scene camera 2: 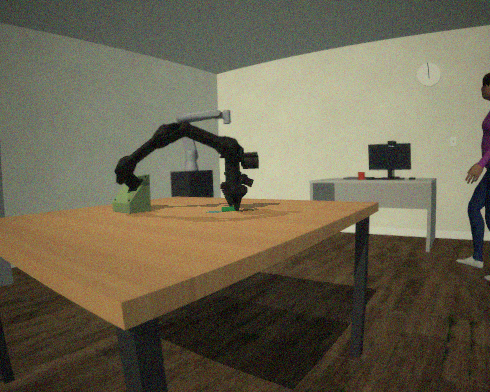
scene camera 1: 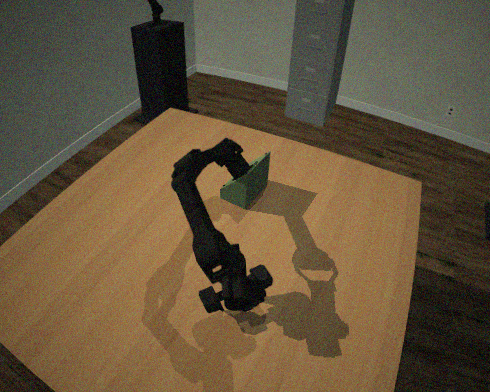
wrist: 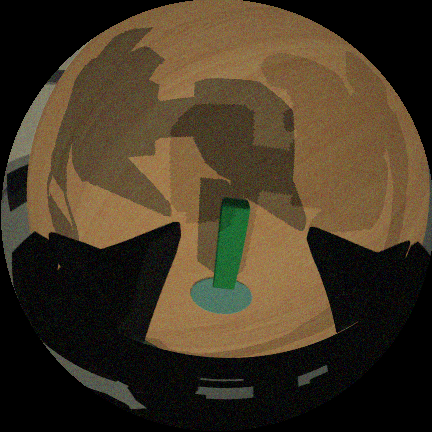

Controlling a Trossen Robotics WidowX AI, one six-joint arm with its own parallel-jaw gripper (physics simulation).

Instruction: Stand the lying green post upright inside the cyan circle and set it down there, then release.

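Places are measured from the arm's base along level axes (x ahead, y left, z up), in metres.
Pixels of known places: gripper, fingertip midpoint: [scene camera 2: 234, 209] [wrist: 248, 231]; arm's base, link origin: [scene camera 2: 136, 185] [scene camera 1: 243, 173].
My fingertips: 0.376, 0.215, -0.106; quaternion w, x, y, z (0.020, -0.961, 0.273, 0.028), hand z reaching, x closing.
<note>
For each thing: its middle in the pictures, then the offset to it from my fingertips, as dx, dy, dz. "*": a spot on its surface instead. Level surfaces: height alone.
- green post, body centre: [wrist: 229, 248] [scene camera 2: 230, 208] -0.017, -0.005, +0.000
- cyan circle, surface spot: [wrist: 220, 302] [scene camera 2: 212, 211] * -0.058, -0.065, -0.007
- wooden table, surface height: dz -0.008
The green post [scene camera 2: 227, 209] [wrist: 232, 250] lies on its side on the table. In the wrist view its lower end overlaps the upper edge of the cyan circle [scene camera 2: 213, 212] [wrist: 220, 302], and the rest extends away from it. My gripper [scene camera 2: 237, 207] [wrist: 248, 231] is open and empty, pointing down low over the table at the post. In the wrist view the post shows between the two wide-apart fingers, with bare table on both sides of it. In scene camera 1 the arm's wrist end hides the post, the circle and the fingertips.
The arm's green base block [scene camera 1: 247, 188] [scene camera 2: 134, 198] stands on the wooden table [scene camera 1: 125, 200] [scene camera 2: 150, 260]. Dark arm shadows fall across the table around the post. A desk with a monitor [scene camera 2: 389, 156] and a person [scene camera 2: 484, 150] are beyond the table.
</note>
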